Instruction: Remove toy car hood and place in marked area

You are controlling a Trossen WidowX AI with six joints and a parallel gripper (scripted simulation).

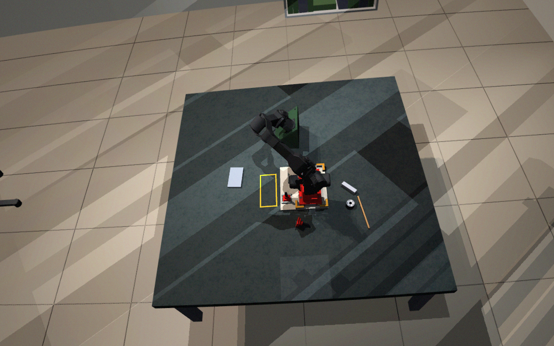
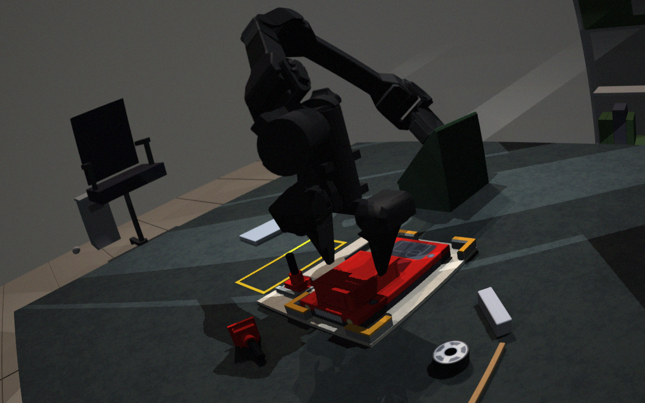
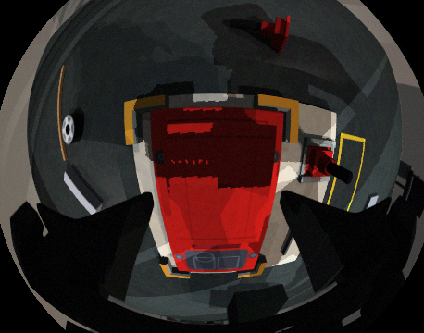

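The red hood is 1 cm below my gripper tip. Round my gripper tip: wheel 6 cm ahead, 19 cm to the left, 4 cm below; then wooden stick 11 cm ahead, 24 cm to the left, 5 cm below.
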